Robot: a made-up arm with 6 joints.
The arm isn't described. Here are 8 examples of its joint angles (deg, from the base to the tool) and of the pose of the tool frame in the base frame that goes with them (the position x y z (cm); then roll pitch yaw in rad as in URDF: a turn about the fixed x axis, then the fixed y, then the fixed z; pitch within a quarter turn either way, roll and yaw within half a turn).
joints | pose
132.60 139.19 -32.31 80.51 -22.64 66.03 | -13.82 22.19 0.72 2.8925 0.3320 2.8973
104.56 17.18 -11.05 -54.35 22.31 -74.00 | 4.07 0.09 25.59 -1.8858 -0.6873 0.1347
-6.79 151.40 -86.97 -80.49 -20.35 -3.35 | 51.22 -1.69 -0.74 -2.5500 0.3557 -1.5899
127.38 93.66 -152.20 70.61 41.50 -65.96 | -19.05 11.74 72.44 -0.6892 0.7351 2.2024
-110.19 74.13 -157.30 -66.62 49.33 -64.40 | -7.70 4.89 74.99 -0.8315 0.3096 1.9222
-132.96 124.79 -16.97 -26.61 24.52 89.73 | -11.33 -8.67 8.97 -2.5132 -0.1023 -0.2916
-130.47 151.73 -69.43 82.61 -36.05 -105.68 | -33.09 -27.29 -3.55 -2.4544 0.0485 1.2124
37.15 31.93 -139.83 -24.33 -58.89 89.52 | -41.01 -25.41 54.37 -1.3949 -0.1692 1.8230
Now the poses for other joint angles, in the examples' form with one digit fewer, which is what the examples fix.
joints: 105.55 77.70 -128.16 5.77 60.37 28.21
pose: -6.3 18.5 63.5 1.729 1.016 -2.647
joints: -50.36 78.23 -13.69 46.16 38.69 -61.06
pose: 10.2 -3.3 20.5 2.712 0.193 2.610
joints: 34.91 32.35 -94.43 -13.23 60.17 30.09
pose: -5.6 -7.0 55.3 1.271 1.118 1.707
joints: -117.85 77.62 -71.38 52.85 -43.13 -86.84
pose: -18.3 -19.7 54.0 -0.803 0.963 2.690
